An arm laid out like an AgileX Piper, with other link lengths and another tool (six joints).
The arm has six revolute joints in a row. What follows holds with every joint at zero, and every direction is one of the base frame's. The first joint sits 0.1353 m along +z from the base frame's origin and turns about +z. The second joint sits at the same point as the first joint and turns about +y. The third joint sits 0.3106 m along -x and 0.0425 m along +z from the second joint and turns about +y. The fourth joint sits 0.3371 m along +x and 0.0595 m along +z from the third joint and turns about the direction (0.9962, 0, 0.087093). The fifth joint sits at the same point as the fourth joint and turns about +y. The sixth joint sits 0.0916 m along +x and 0.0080 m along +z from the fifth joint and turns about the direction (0.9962, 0, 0.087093). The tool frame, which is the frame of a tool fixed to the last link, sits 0.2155 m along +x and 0.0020 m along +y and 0.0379 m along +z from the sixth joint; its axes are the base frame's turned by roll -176.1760, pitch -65.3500 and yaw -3.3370 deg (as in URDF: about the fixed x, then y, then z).
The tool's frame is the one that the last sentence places.
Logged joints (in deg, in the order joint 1, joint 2, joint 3, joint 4, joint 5, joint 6), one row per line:
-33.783, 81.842, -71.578, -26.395, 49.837, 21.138
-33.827, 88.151, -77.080, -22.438, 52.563, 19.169
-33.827, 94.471, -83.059, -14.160, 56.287, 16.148
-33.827, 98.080, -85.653, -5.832, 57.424, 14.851
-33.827, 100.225, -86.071, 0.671, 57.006, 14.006
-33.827, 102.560, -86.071, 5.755, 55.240, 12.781
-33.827, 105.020, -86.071, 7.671, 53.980, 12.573
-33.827, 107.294, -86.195, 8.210, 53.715, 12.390
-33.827, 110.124, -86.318, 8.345, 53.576, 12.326
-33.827, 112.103, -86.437, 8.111, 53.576, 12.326
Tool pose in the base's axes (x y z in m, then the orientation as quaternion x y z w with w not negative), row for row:
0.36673, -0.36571, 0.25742, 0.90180, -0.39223, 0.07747, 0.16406
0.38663, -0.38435, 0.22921, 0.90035, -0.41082, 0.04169, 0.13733
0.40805, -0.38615, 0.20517, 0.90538, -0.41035, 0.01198, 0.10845
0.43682, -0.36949, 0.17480, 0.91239, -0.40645, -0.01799, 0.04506
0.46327, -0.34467, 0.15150, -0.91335, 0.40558, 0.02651, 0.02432
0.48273, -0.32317, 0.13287, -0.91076, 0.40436, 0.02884, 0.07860
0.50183, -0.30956, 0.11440, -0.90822, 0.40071, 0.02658, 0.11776
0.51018, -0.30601, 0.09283, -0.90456, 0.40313, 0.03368, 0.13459
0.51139, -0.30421, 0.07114, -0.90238, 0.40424, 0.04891, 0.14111
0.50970, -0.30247, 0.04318, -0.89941, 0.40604, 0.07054, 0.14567
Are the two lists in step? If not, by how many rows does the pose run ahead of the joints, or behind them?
The pose runs 1 row behind the joints: the pose in row i belongs to the joints in row i - 1.
